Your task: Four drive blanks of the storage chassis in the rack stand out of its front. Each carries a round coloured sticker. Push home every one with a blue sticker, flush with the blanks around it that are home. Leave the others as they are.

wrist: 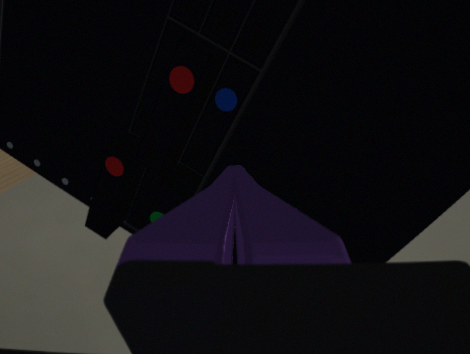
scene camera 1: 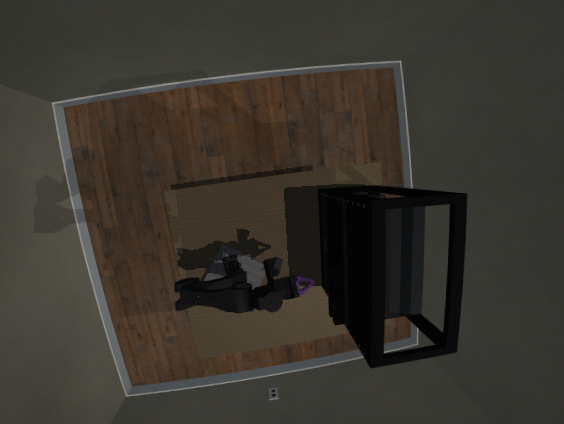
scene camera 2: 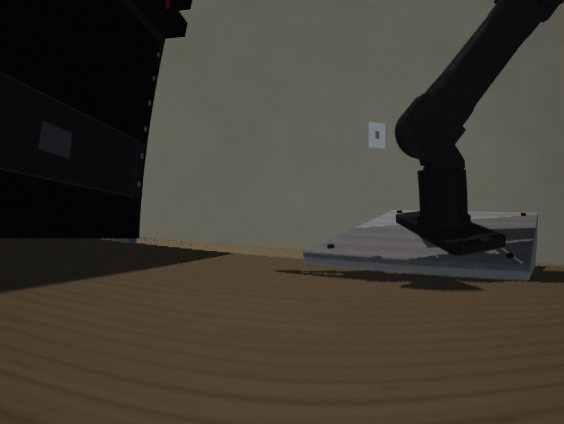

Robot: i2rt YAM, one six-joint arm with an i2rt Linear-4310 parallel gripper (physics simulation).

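Observation:
My purple gripper [scene camera 1: 313, 283] [wrist: 234, 177] is shut and empty, with its tips apart from the front of the chassis in the rack [scene camera 1: 458, 280]. In the wrist view a blue sticker [wrist: 226, 99] is above and slightly left of the tips; its blank's outline runs along the grid lines, but darkness hides its exact depth. A red sticker [wrist: 181, 80] is left of it. Another red sticker [wrist: 114, 166] is on a blank that plainly stands out at the lower left. A green sticker [wrist: 156, 217] shows partly beside the left finger; how far its blank stands out is unclear.
The black rack stands right of the arm [scene camera 1: 215, 296] in scene camera 1, on a wooden table top [scene camera 1: 225, 210] [scene camera 2: 280, 350]. The arm is mounted on a pale base plate [scene camera 2: 360, 250]. Protruding dark parts with a red mark [scene camera 2: 167, 4] show at the top of scene camera 2.

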